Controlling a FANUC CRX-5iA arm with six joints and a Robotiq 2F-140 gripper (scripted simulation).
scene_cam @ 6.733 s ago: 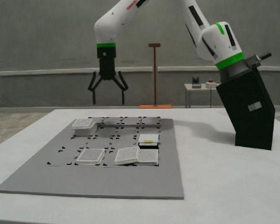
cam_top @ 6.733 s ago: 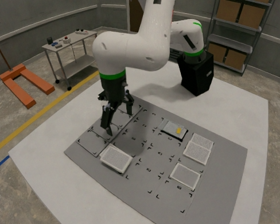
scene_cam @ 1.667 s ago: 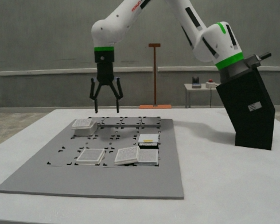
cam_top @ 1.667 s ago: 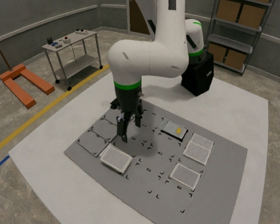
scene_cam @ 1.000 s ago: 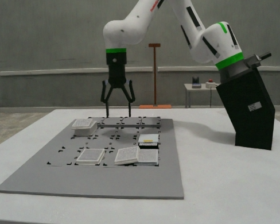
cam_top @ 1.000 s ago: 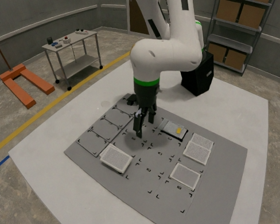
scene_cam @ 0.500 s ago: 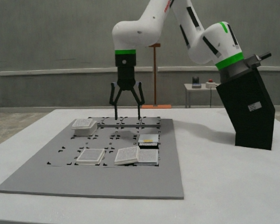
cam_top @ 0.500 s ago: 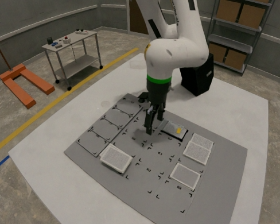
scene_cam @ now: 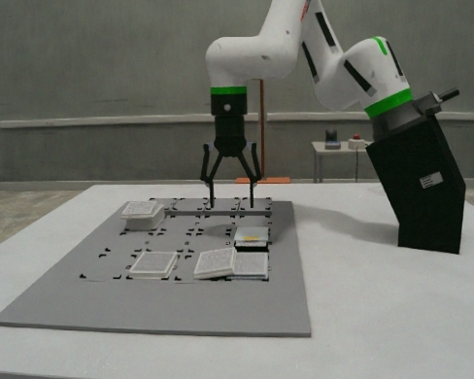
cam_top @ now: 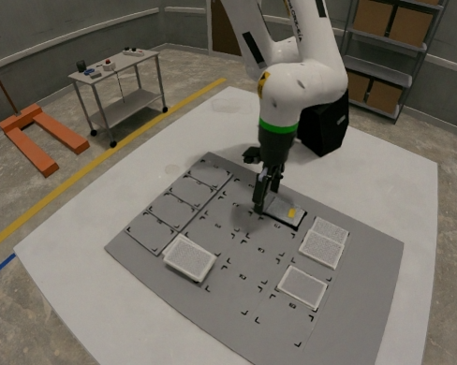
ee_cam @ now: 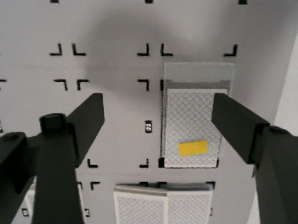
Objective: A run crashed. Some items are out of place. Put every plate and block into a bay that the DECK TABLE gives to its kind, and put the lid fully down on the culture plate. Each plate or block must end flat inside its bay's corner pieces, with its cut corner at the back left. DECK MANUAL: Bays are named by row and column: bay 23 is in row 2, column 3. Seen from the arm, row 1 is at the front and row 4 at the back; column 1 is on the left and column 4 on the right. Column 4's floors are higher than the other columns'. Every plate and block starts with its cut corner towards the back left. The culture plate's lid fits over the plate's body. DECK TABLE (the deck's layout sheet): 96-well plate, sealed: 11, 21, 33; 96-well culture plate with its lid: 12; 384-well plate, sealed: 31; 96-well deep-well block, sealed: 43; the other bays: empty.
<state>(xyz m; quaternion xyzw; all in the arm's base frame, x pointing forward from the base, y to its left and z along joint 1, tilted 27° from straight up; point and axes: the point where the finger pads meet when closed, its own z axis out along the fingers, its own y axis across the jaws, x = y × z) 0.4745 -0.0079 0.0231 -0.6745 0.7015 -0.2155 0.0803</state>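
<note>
Now: the lid 9 cm below my hand, 5 cm behind it and 3 cm to the left of it. From my hand the other things lie so: plate: 22 cm to the left, 10 cm below, 3 cm behind; then tall white block: 26 cm ahead, 13 cm to the right, 8 cm below; then bay label: 21 cm to the left, 13 cm ahead, 10 cm below.
</note>
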